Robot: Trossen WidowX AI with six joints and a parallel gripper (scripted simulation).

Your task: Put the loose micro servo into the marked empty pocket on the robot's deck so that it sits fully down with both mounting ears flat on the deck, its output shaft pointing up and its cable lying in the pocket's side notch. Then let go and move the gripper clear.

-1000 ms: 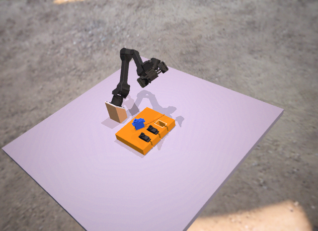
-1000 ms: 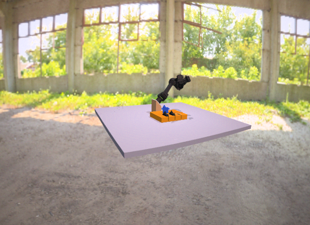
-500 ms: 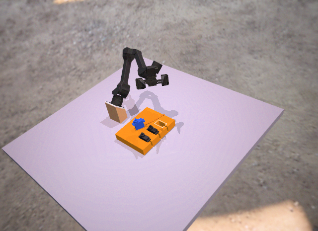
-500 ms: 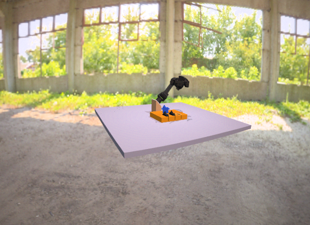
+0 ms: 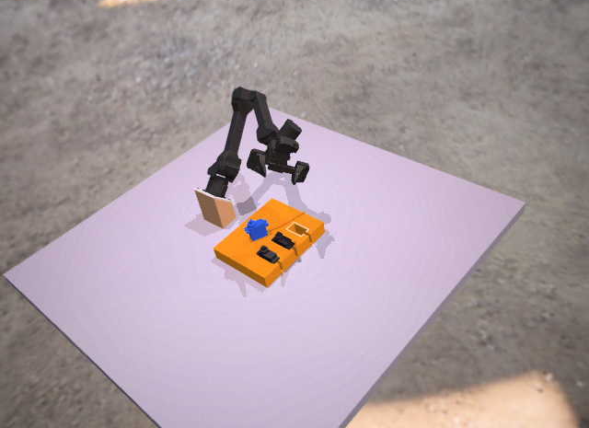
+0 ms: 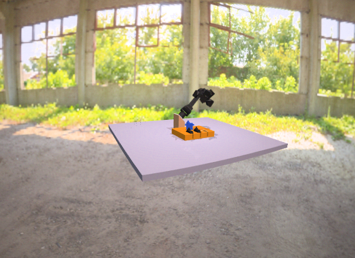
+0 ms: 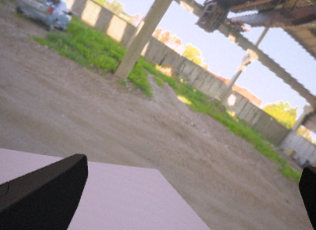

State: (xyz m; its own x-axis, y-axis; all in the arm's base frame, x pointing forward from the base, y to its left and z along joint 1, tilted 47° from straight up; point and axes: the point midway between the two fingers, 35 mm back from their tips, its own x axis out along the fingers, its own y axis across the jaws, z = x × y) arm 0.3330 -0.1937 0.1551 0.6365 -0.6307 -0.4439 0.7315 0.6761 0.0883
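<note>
Right now my gripper tip is 16 cm past the orange deck, 2 cm to the right of it and 32 cm above it.
</note>
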